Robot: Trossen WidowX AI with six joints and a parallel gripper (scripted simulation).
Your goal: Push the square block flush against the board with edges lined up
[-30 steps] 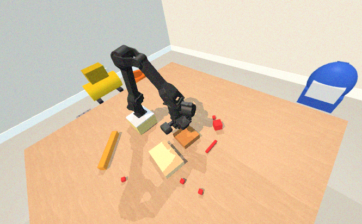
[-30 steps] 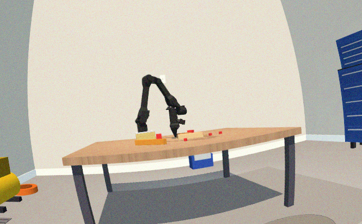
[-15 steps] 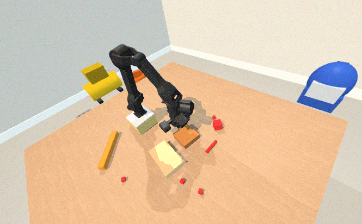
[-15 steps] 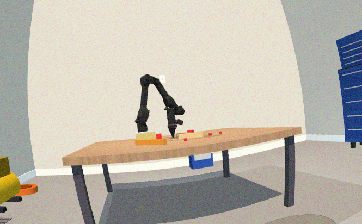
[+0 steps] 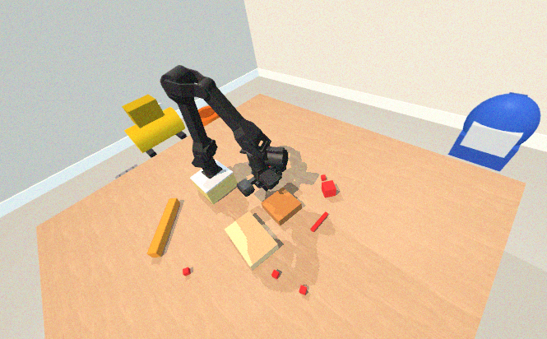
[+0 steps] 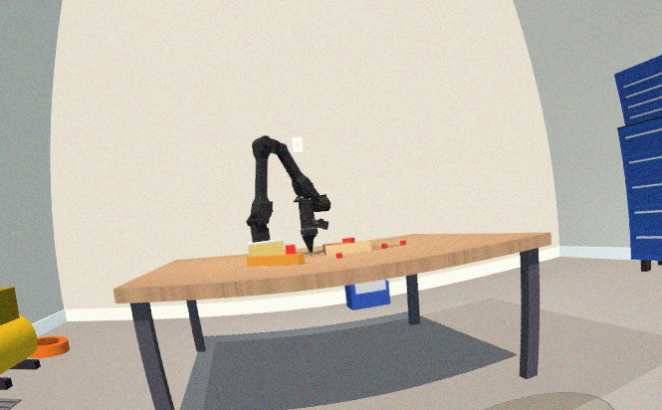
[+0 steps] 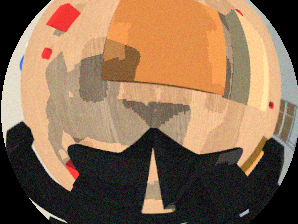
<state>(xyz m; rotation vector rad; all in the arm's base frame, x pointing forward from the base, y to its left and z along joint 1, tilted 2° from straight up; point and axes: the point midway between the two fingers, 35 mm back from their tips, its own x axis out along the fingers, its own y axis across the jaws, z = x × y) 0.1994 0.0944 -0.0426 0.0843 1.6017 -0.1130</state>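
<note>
My gripper tip is 100 mm short of the orange square block, 20 mm to the left of it and 10 mm below it. Round my gripper tip: long orange bar (350 mm to the right, 180 mm behind, 10 mm above); then red strip (240 mm ahead, 20 mm to the left); then pale yellow board (170 mm to the right, 110 mm ahead, 10 mm above).
</note>
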